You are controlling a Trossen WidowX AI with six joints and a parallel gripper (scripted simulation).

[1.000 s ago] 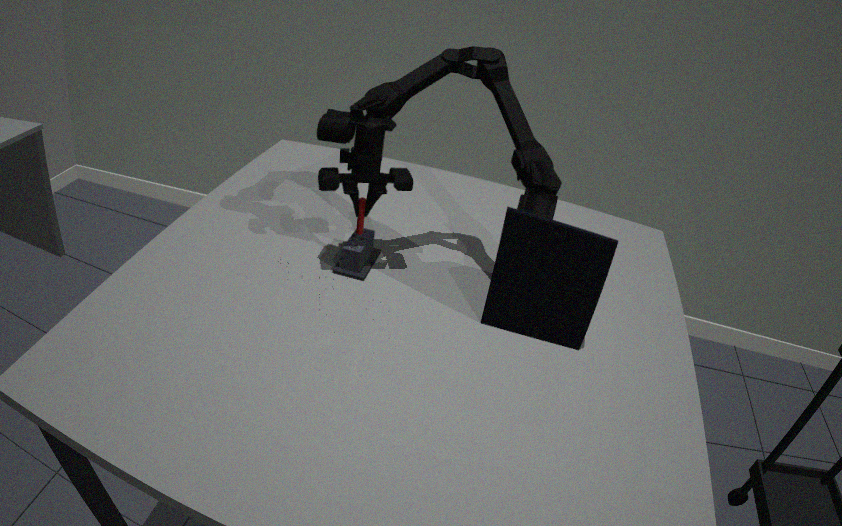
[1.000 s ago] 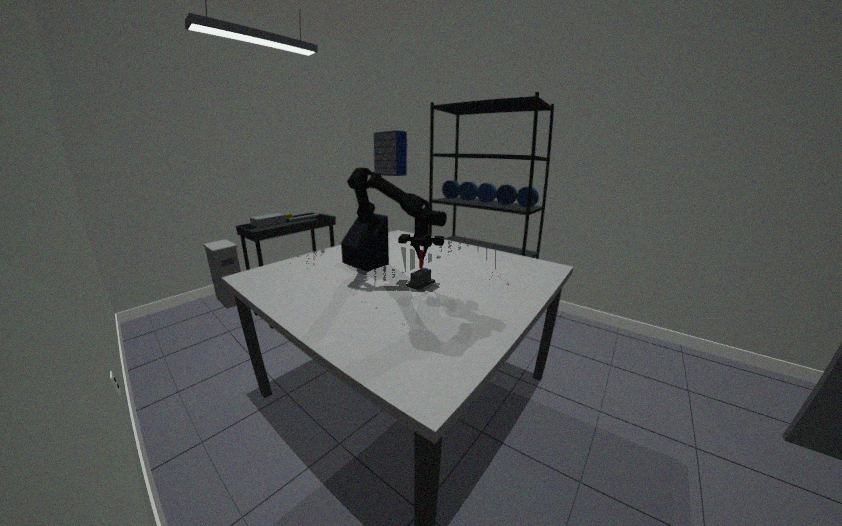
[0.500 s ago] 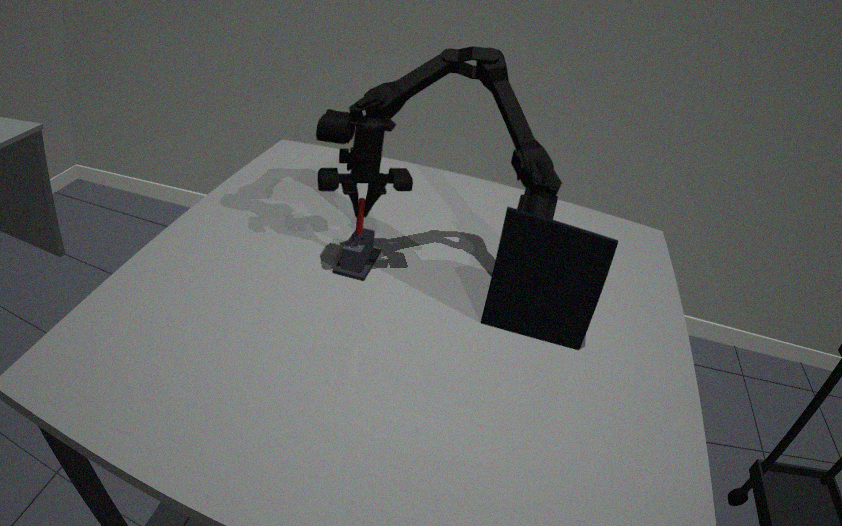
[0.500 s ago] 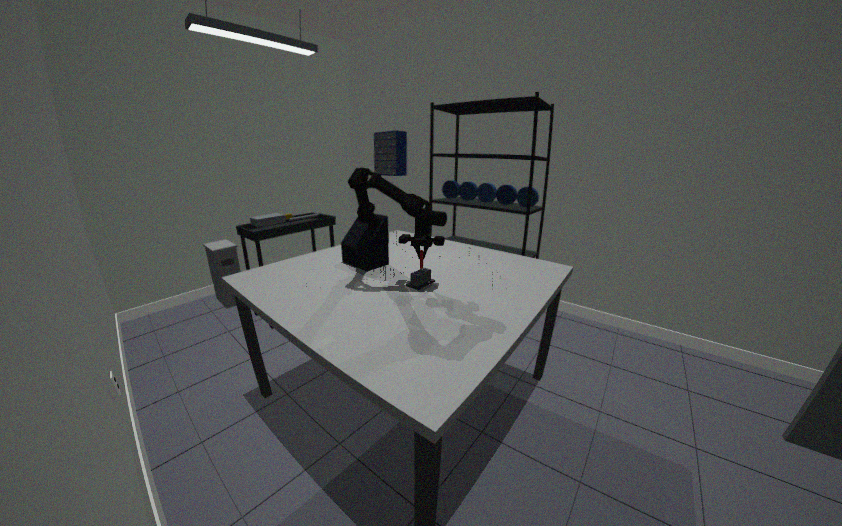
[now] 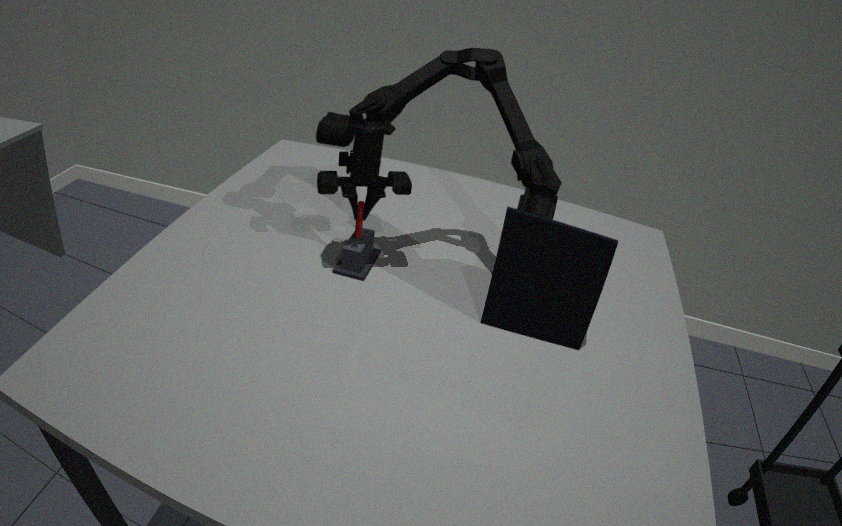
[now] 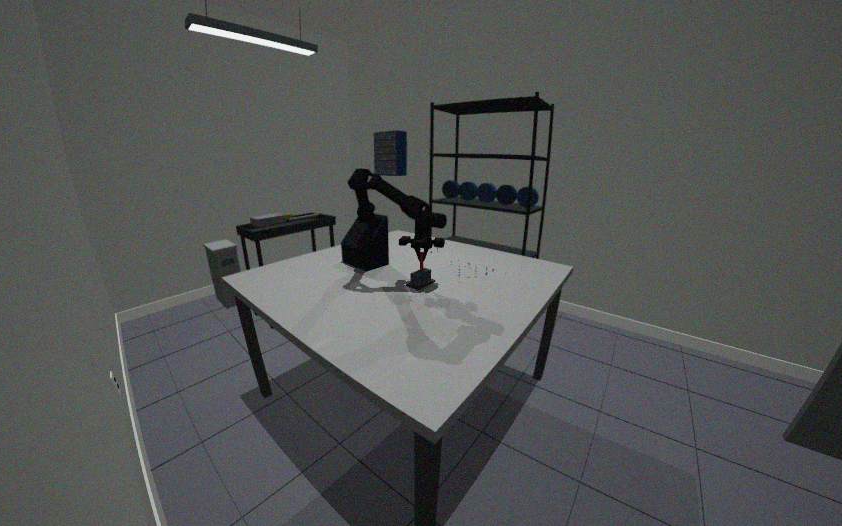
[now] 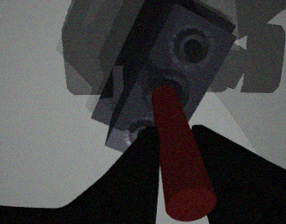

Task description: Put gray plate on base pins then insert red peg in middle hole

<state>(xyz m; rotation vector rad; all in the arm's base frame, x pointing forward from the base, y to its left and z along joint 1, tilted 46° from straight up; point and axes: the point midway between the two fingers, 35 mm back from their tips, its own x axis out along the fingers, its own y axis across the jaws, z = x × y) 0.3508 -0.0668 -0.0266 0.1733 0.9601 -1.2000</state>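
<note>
Now: gripper tip 6 cm above the gray plate. Also, from my gripper tip: red peg right at my gripper tip.
</note>
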